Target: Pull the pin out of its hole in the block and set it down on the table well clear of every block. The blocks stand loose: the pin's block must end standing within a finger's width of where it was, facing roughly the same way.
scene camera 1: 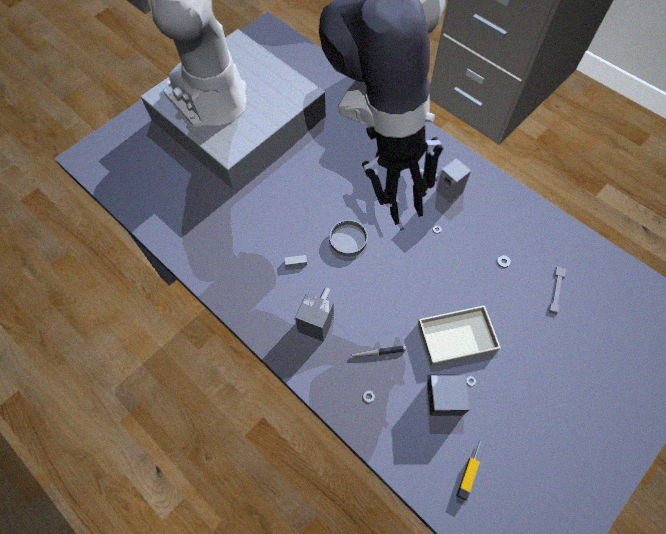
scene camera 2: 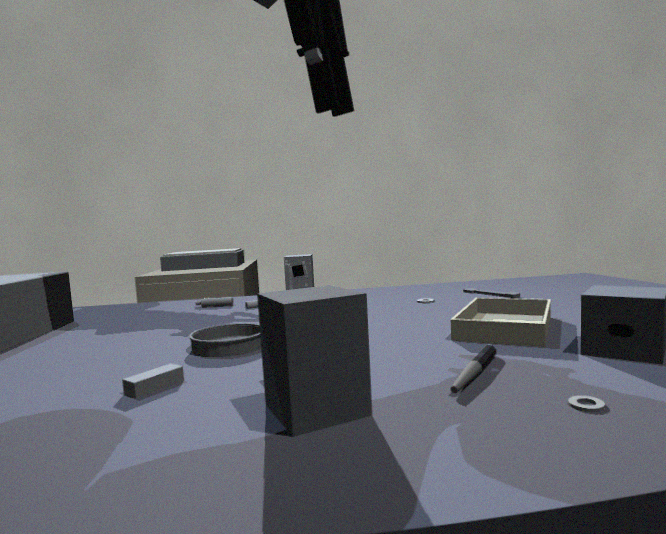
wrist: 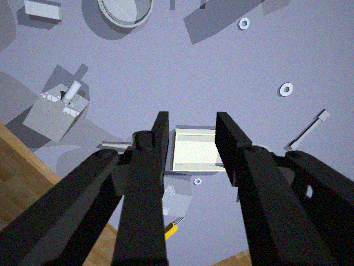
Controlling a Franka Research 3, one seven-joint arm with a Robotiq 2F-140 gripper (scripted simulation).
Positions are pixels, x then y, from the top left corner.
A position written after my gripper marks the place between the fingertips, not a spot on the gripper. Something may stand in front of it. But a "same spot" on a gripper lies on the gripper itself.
my gripper: scene camera 1; scene camera 2; wrist 192, 127
same spot on my gripper: (scene camera 2: 327, 73) = (scene camera 1: 393, 211)
